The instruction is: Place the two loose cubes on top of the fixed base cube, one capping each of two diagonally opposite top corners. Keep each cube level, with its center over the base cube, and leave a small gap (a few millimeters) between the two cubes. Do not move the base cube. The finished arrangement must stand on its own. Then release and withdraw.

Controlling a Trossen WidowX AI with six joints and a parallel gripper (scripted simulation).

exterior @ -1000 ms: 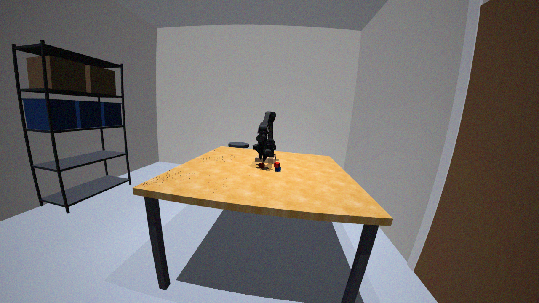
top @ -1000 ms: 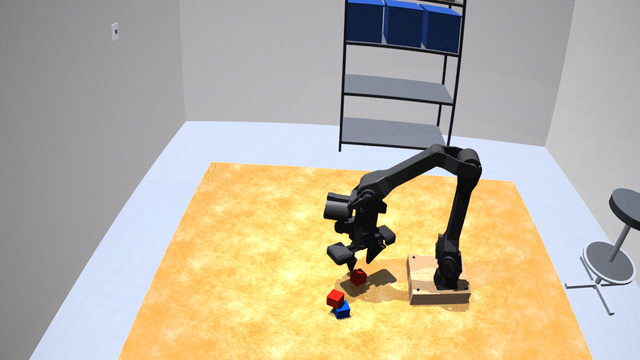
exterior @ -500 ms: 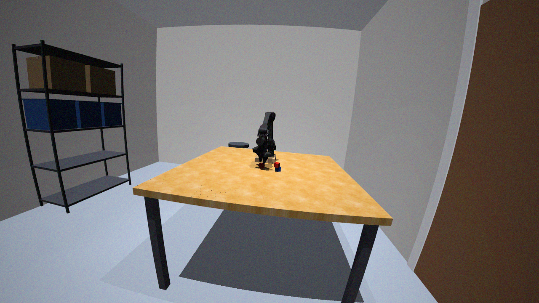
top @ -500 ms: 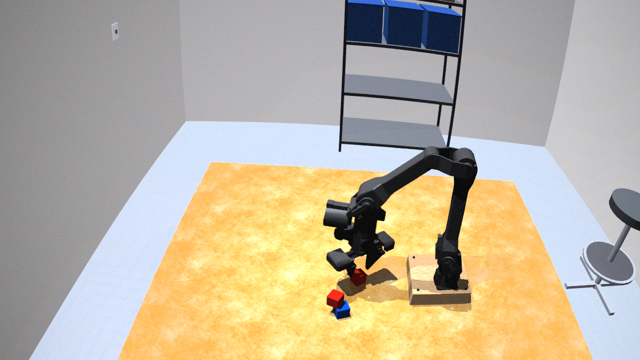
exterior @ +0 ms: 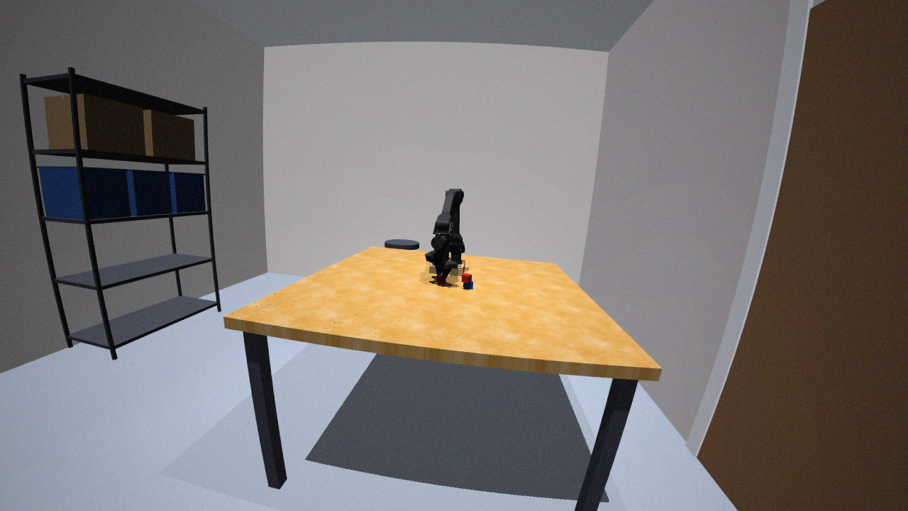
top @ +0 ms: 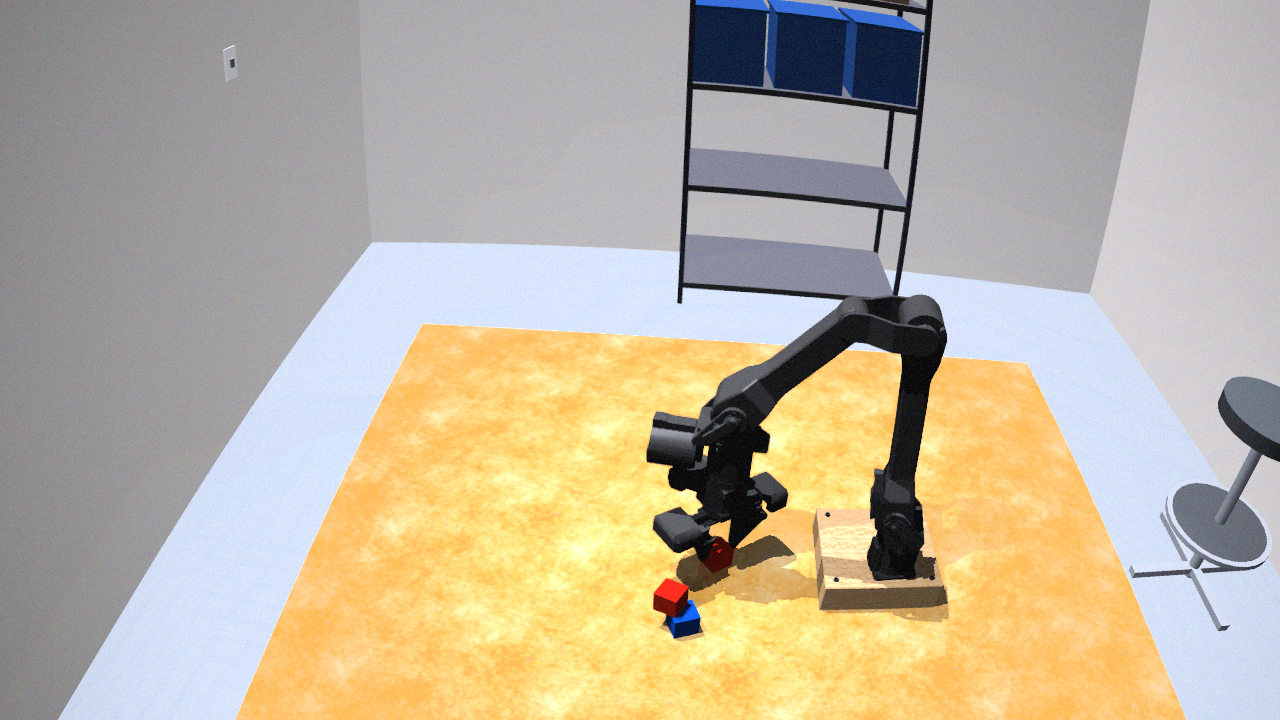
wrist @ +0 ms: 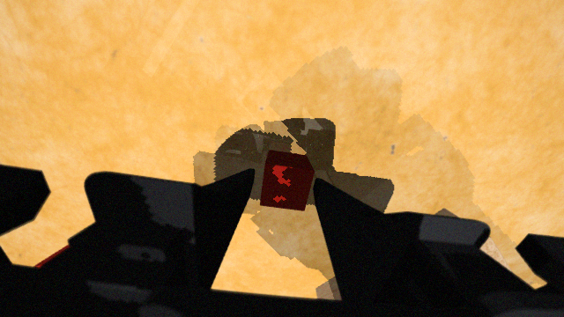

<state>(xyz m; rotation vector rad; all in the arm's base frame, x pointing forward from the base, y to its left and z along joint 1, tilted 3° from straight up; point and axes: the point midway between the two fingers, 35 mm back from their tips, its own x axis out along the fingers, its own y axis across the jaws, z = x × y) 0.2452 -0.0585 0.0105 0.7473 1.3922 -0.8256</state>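
Now: the blue cube 50 mm ahead of my gripper tip and 130 mm to the left of it.
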